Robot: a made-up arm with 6 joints.
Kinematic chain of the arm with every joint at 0, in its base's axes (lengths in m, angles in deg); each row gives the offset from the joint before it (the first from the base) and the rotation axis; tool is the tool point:
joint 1: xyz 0 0 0.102 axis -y
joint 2: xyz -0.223 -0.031 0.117 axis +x
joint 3: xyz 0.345 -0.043 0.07 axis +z
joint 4: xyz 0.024 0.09 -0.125 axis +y
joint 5: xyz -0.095 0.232 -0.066 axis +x
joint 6: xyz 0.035 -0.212 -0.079 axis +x
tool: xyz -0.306 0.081 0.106
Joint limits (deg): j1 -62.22..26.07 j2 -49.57..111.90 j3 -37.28..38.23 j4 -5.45..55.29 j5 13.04..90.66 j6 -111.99..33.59
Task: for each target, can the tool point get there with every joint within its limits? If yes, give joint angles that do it. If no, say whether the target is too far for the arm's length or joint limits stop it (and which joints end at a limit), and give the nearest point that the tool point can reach.
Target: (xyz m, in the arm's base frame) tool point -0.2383 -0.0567 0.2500
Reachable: yes | joints -28.85 4.22 26.92 9.21 28.85 1.45
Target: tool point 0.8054 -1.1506 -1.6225
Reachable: no: too far | nearest point 0.2068 -0.0350 -0.3407 | short by 1.802 m
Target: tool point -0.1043 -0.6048 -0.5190
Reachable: no: joint limits stop it (at a limit: joint 1, joint 2, joint 4, joint 6) | nearest point -0.1952 -0.2718 -0.2267 | short by 0.452 m
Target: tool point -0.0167 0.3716 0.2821
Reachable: yes | joints -37.77 37.16 -17.60 1.51 81.20 -3.51
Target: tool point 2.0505 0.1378 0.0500
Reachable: no: too far | nearest point 0.7475 0.0343 0.2920 | short by 1.329 m
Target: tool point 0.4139 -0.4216 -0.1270
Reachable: no: joint limits stop it (at a limit: joint 1, joint 2, joint 3, joint 4, joint 5) | nearest point 0.4911 -0.3567 0.2154 | short by 0.357 m
